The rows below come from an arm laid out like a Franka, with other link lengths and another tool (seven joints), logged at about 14 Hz.
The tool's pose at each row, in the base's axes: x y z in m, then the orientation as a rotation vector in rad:
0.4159 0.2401 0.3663 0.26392 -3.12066 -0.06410
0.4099 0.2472 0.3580 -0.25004 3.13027 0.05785
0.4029 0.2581 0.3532 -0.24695 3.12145 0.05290
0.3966 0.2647 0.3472 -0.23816 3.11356 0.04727
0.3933 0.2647 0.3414 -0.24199 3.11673 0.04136
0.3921 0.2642 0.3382 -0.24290 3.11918 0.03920
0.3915 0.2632 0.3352 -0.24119 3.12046 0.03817
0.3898 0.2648 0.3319 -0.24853 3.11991 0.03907
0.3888 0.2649 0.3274 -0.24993 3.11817 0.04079
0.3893 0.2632 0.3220 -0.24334 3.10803 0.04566
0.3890 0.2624 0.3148 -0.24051 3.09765 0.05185
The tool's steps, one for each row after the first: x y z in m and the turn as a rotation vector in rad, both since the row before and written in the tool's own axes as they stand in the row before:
0.0047 0.0077 0.0087 0.00489 -0.00977 0.00914
0.0052 0.0117 0.0052 0.00377 -0.00888 0.00135
0.0053 0.0073 0.0062 0.00422 -0.00842 0.00505
0.0034 0.0003 0.0057 0.00352 0.00368 -0.00227
0.0013 -0.0004 0.0032 0.00120 0.00259 -0.00044
0.0008 -0.0010 0.0030 0.00059 0.00117 0.00116
0.0015 0.0018 0.0033 -0.00061 0.00005 -0.00470
0.0010 0.0001 0.0045 -0.00099 -0.00167 -0.00099
-0.0001 -0.0019 0.0054 -0.00233 -0.01083 0.00358
0.0006 -0.0009 0.0072 -0.00324 -0.01077 0.00119

